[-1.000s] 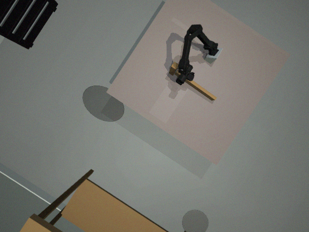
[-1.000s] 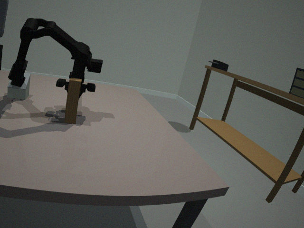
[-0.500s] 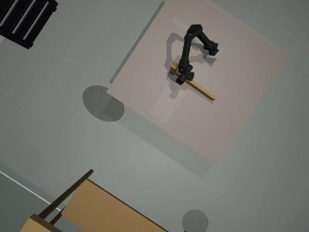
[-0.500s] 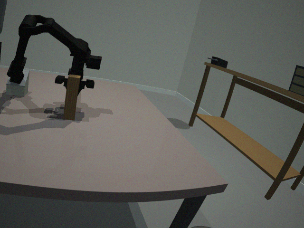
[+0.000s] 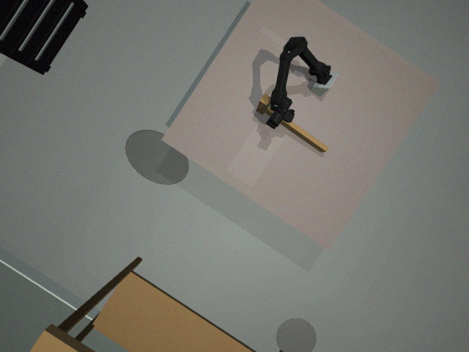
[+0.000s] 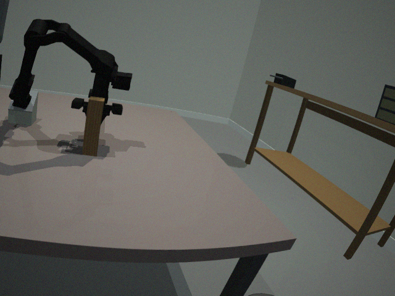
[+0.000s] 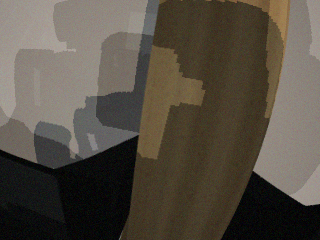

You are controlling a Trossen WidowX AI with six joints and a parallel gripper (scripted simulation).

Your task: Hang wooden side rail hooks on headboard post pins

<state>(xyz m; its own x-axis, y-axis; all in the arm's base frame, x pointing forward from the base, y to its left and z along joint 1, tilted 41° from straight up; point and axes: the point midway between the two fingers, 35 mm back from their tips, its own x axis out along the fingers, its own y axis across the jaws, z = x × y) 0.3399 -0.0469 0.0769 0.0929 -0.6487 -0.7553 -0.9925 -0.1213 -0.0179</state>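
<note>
Now: gripper tip 10 cm to the left of the wooden headboard post, 4 cm below it and 1 cm short of it.
</note>
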